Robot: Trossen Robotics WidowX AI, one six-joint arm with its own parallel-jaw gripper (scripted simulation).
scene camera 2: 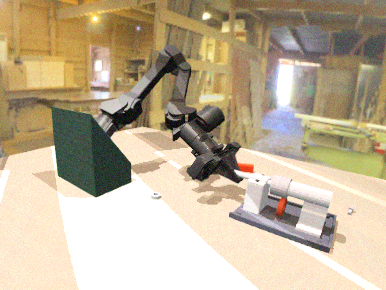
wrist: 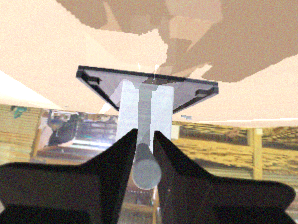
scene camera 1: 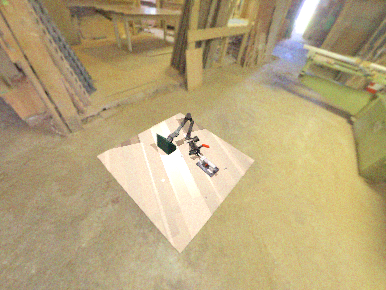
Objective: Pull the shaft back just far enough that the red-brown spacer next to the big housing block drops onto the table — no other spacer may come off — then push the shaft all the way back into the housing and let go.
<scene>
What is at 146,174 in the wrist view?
A shaft.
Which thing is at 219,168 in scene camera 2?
The gripper.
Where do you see a housing block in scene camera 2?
310,224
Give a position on a housing block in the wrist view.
At 146,101
</scene>
